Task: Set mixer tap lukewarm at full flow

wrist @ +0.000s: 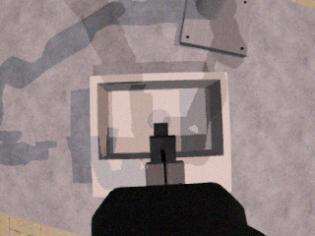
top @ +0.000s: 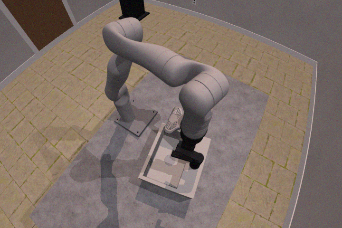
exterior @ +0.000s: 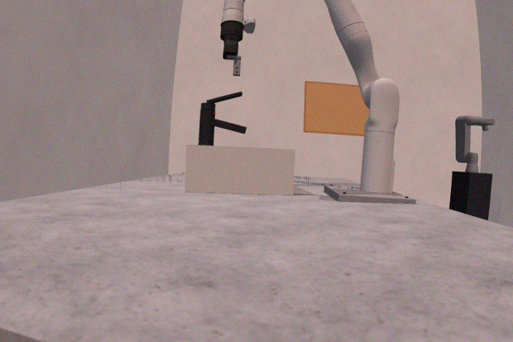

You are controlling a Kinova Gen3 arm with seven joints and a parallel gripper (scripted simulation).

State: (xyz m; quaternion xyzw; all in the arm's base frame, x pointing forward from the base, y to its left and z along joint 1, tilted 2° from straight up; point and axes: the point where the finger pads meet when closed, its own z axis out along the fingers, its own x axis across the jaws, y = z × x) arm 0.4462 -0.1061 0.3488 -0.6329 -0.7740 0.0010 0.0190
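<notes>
Now: hand 100 mm above the lever, 30 mm short of it and 10 mm to the right of it. The rest, counted from my hand: black mixer tap: 150 mm below, 60 mm ahead, 10 mm to the left; sink basin: 340 mm below, 30 mm behind.
</notes>
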